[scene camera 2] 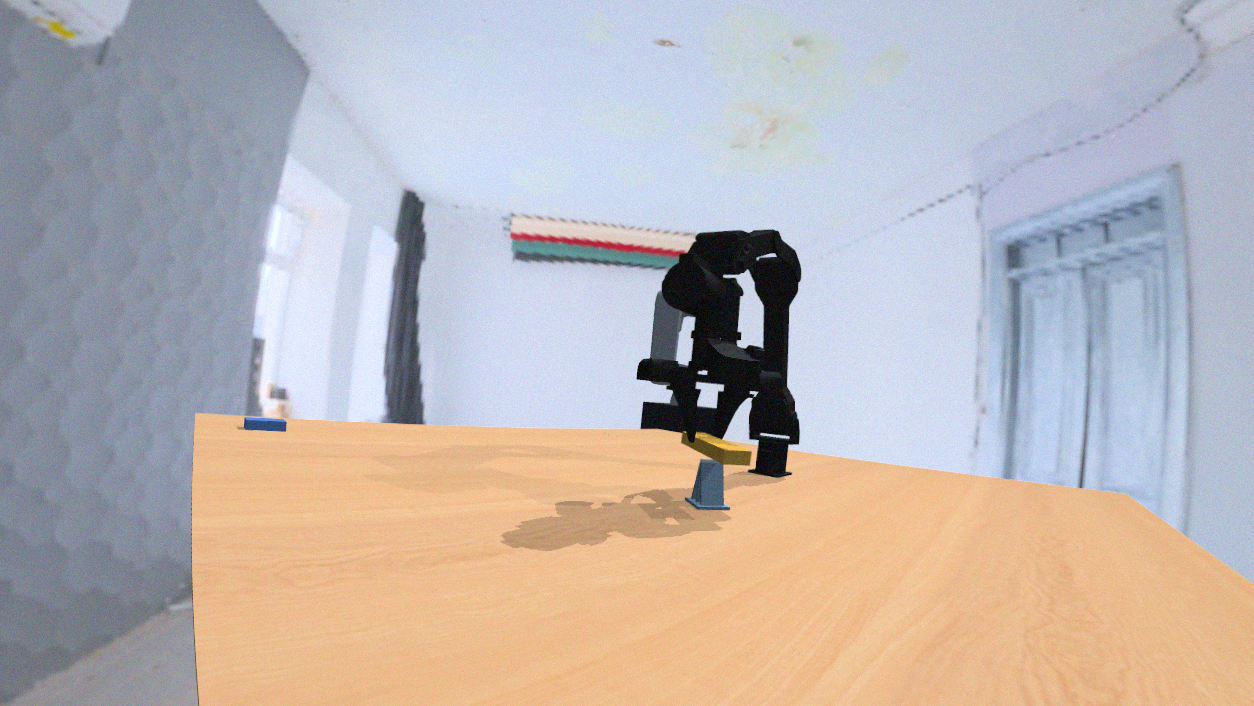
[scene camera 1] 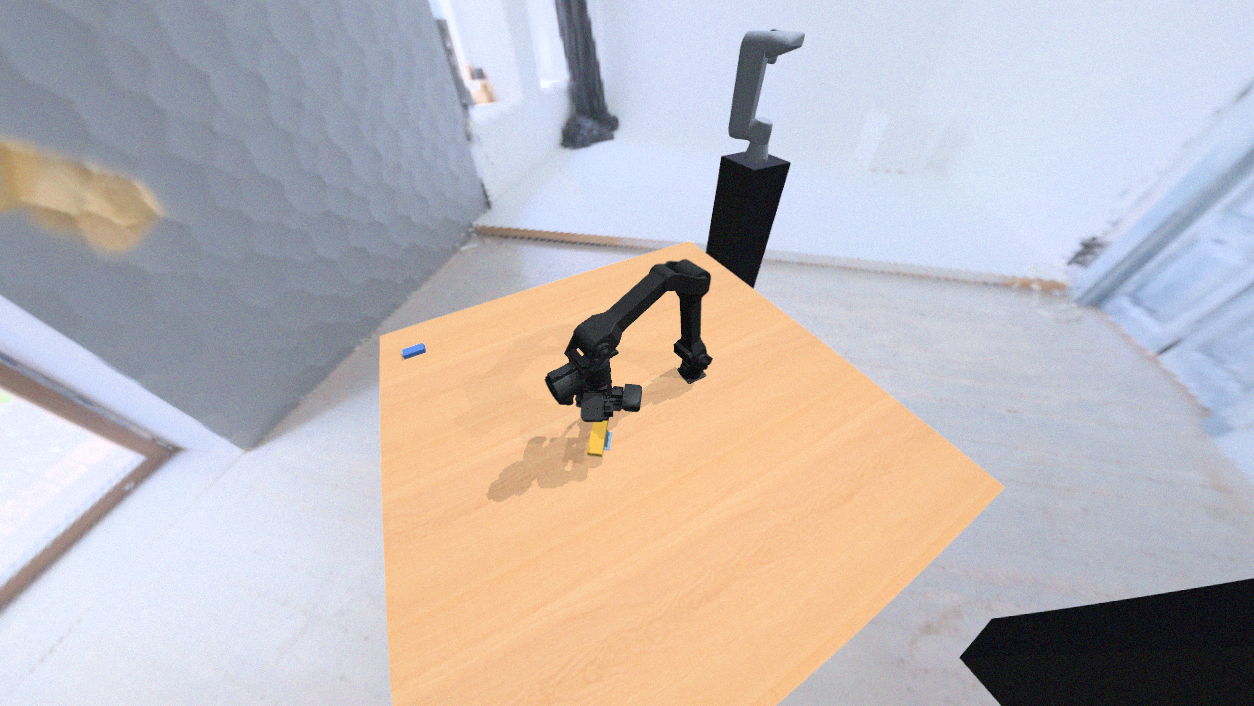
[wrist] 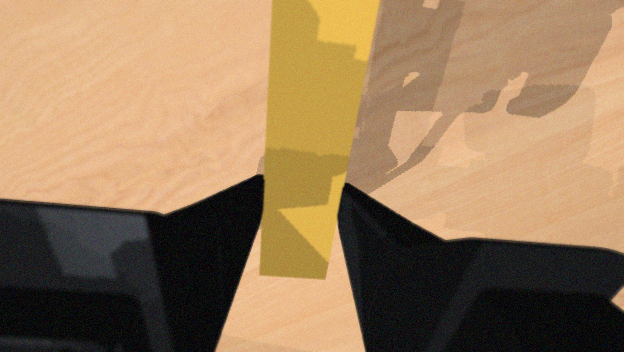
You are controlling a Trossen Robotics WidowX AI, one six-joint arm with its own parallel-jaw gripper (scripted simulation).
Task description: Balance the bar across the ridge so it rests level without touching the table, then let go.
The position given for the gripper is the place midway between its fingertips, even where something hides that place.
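Scene camera 2: the gripper (scene camera 2: 704, 443) holds a yellow bar (scene camera 2: 725, 453). Wrist view: the bar (wrist: 317, 63) and the gripper (wrist: 302, 188) both visible. Scene camera 1: the gripper (scene camera 1: 602, 414) visible.
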